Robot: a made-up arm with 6 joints.
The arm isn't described. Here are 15 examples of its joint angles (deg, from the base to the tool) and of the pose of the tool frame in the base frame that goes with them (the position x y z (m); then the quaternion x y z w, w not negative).
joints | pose
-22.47 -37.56 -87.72 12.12 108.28 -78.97 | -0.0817 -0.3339 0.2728 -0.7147 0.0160 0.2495 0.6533
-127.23 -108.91 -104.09 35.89 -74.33 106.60 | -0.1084 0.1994 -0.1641 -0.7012 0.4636 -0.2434 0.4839
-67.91 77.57 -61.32 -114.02 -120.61 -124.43 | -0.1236 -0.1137 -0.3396 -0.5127 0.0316 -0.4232 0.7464
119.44 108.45 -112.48 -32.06 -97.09 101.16 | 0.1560 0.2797 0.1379 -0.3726 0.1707 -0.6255 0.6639
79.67 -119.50 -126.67 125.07 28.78 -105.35 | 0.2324 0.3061 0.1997 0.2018 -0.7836 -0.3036 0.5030
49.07 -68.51 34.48 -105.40 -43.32 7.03 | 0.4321 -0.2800 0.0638 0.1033 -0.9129 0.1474 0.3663
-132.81 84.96 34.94 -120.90 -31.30 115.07 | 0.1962 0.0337 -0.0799 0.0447 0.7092 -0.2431 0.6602
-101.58 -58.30 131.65 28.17 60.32 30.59 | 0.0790 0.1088 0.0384 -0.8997 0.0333 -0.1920 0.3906
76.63 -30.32 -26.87 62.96 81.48 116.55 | 0.1780 0.0828 0.2967 0.2822 -0.7740 0.0312 0.5659
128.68 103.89 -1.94 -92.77 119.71 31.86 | 0.0861 0.3551 0.1371 -0.2448 -0.4917 0.7305 0.4057
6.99 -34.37 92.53 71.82 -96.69 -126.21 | 0.4174 0.0110 -0.2864 -0.3537 -0.1535 -0.8539 0.3494
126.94 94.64 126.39 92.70 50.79 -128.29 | 0.0816 0.4026 -0.1573 -0.6532 0.0844 -0.5212 0.5427
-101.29 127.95 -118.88 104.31 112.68 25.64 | 0.1888 -0.0192 -0.1828 -0.8493 0.2503 -0.4625 0.0457
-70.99 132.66 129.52 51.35 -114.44 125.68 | 0.3820 -0.3308 0.1796 -0.1280 -0.5257 -0.8271 0.1522
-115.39 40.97 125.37 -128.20 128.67 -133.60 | 0.2702 -0.3036 0.4588 0.6492 0.4941 -0.5712 0.0906
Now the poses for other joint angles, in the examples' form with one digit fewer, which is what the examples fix.
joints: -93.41 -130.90 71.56 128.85 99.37 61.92
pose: -0.026 -0.063 0.079 -0.333 -0.209 0.911 0.122
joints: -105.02 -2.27 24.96 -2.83 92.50 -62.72
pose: 0.474 0.127 -0.331 0.283 -0.793 -0.220 0.493
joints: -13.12 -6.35 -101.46 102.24 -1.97 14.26
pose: 0.114 -0.298 -0.118 -0.512 -0.474 -0.570 0.433
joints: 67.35 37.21 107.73 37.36 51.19 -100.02
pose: 0.513 0.349 0.289 -0.066 0.130 -0.896 0.419
